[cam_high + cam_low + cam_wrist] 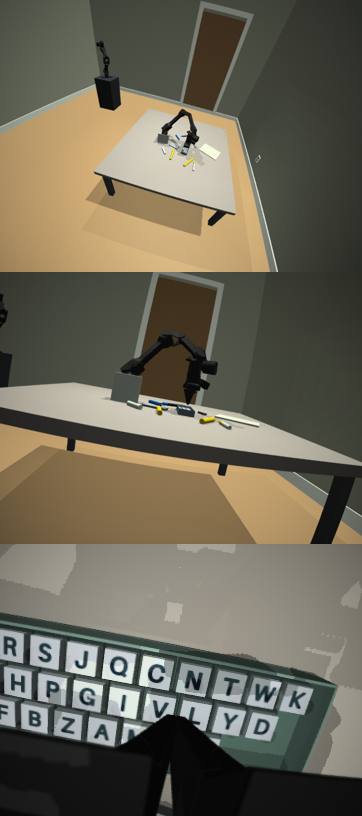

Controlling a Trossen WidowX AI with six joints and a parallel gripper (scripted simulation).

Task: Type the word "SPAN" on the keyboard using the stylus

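Now: gripper tip 110 mm past the blue stylus, 160 mm to the right of it and 40 mm above it. Round my gripper tip: blue pen (50 mm behind, 240 mm to the left, 40 mm below); cream pad (300 mm ahead, 60 mm to the left, 40 mm below); flat grey slab (150 mm behind, 20 mm to the left, 40 mm below).
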